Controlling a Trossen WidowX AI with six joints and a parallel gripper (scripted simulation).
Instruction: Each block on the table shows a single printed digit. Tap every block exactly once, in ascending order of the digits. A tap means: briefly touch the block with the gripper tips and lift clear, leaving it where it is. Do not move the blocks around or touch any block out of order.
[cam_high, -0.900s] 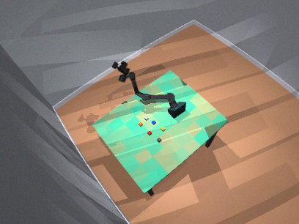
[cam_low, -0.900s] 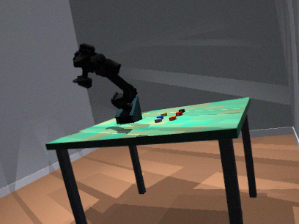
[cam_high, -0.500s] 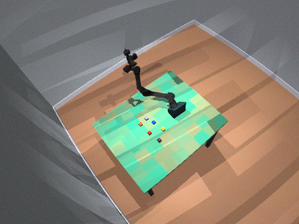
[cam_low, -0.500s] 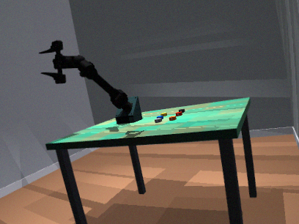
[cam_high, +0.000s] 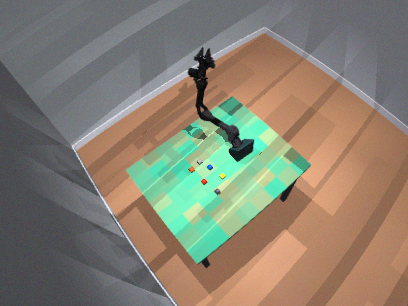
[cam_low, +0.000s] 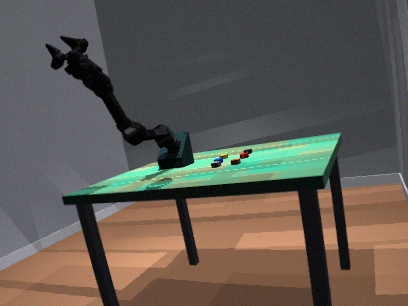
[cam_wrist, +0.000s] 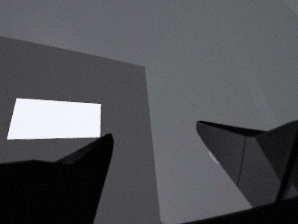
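My gripper tip is 470 mm short of the red block, 520 mm to the right of it and 620 mm above it. From my gripper tip the other things lie so: orange block 480 mm ahead, 390 mm to the left, 620 mm below; then blue block 370 mm ahead, 460 mm to the left, 620 mm below; then grey block 400 mm ahead, 370 mm to the left, 620 mm below.
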